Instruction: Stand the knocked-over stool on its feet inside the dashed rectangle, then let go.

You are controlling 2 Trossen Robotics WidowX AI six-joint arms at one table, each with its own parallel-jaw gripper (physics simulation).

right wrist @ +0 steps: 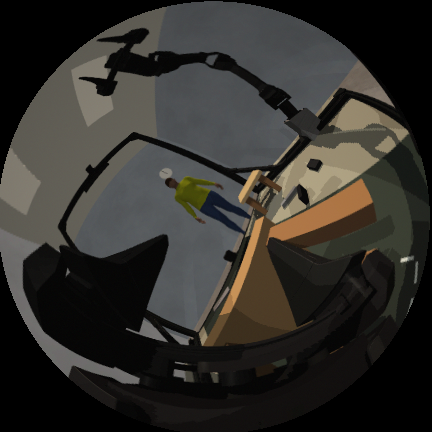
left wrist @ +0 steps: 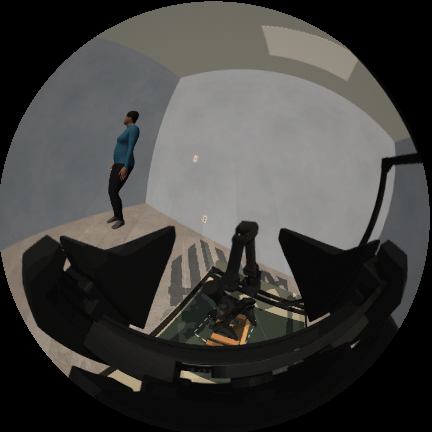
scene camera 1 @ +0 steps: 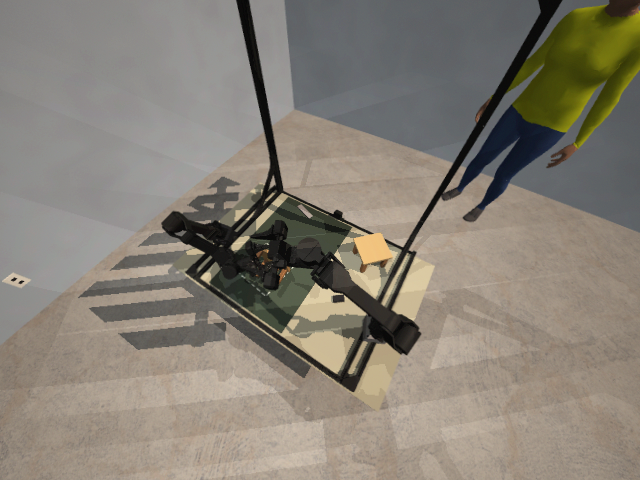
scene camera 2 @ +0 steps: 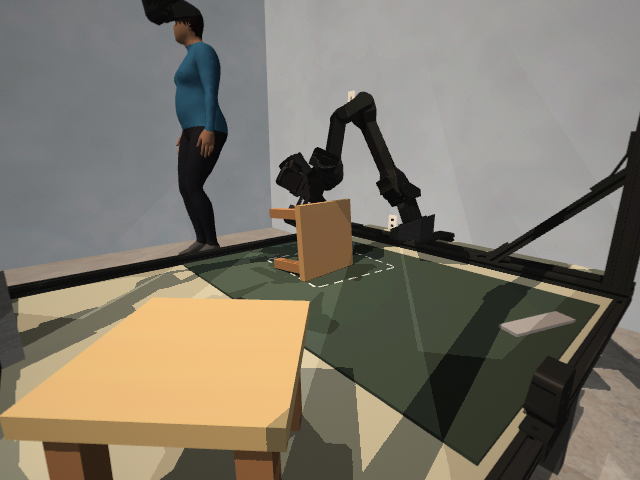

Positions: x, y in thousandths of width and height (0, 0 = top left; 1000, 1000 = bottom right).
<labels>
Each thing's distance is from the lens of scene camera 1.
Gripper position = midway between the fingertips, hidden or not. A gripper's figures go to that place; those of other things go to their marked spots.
left gripper (scene camera 1: 385, 524): 0.66 m
light wooden table (scene camera 1: 582, 518): 1.15 m
</labels>
